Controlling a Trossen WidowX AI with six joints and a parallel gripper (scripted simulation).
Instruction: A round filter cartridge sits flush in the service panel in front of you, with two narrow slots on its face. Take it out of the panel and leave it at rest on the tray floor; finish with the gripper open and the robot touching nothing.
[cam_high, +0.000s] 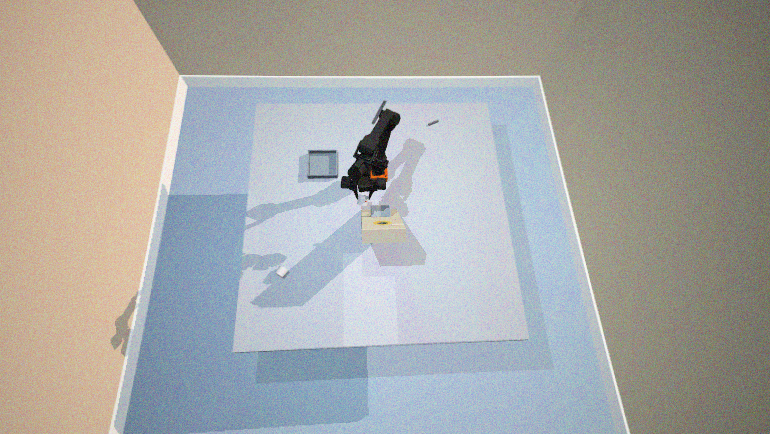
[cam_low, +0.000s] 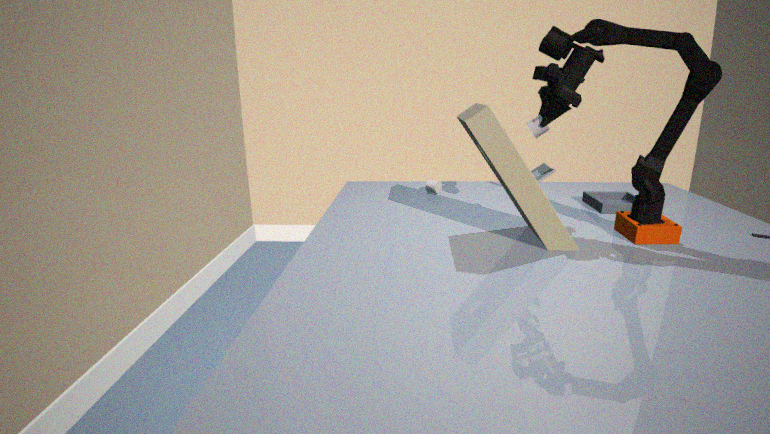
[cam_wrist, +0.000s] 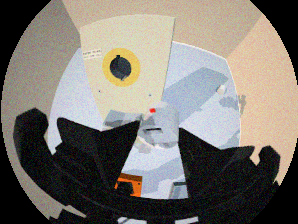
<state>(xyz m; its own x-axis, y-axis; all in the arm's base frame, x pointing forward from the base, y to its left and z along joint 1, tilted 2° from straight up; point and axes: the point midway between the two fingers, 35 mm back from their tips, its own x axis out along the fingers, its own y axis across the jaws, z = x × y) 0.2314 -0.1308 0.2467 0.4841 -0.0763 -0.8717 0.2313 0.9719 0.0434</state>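
The grey tray is 35 cm behind my gripper tip, 14 cm to the right of it and 26 cm below it. From my gripper tip the other things lie so: small grey block: 18 cm ahead, 42 cm to the right, 25 cm below; beige service panel: 8 cm ahead, 7 cm to the left, 11 cm below; white round filter cartridge: right at my gripper tip.
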